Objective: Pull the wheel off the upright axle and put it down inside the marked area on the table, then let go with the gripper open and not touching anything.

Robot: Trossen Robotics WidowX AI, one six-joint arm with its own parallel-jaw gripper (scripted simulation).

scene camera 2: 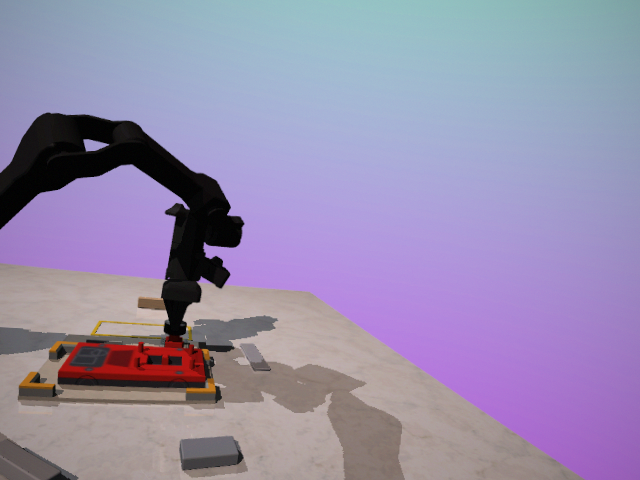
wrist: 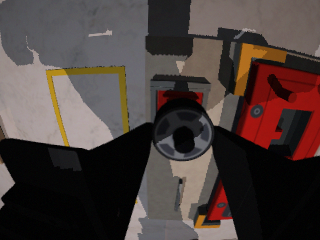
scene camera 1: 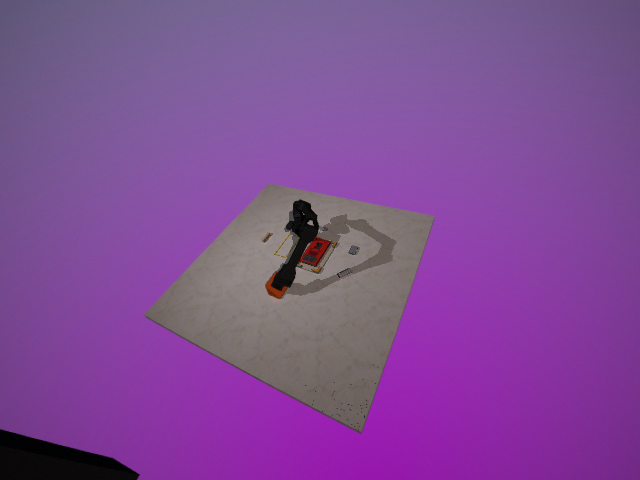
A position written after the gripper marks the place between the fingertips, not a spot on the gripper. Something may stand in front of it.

In view: the gripper [scene camera 2: 174, 327].
The gripper shows as well in the wrist view [wrist: 182, 130].
